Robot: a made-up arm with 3 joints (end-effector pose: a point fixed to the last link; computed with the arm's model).
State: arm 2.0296 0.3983 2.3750
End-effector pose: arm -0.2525 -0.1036 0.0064 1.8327 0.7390 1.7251
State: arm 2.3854 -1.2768 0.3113
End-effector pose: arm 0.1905 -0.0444 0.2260 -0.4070 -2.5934 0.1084
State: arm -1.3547 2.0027 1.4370
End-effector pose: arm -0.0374 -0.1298 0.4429 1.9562 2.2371 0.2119
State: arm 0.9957 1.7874 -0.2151
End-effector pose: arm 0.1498 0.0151 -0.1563 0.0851 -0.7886 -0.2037
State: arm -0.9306 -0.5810 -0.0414
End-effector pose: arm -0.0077 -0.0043 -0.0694 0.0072 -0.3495 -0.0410
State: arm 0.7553 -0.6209 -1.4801
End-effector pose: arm -0.1761 0.0963 0.0643 -1.0050 1.1006 -1.2224
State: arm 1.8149 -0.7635 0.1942
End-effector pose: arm -0.0230 -0.0312 0.3330 0.2501 2.5680 0.0724
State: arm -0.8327 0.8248 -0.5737
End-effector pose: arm 0.2740 0.0514 0.1250 0.4741 -1.6073 -0.4347
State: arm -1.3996 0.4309 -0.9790
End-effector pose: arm 0.2359 0.0816 0.2056 0.8867 -1.6645 -0.6819
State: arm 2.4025 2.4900 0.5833
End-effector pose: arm -0.1102 -0.0733 -0.1789 -0.0255 -0.0850 0.5829
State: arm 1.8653 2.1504 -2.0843
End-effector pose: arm 0.1333 0.0769 -0.1503 0.2968 -0.1733 -2.0678
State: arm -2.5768 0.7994 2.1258
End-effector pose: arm -0.1721 -0.1196 0.3702 2.6316 1.4647 0.3101
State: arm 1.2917 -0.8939 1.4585
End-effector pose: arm -0.1434 -0.1303 0.2389 1.5377 1.7208 0.7966
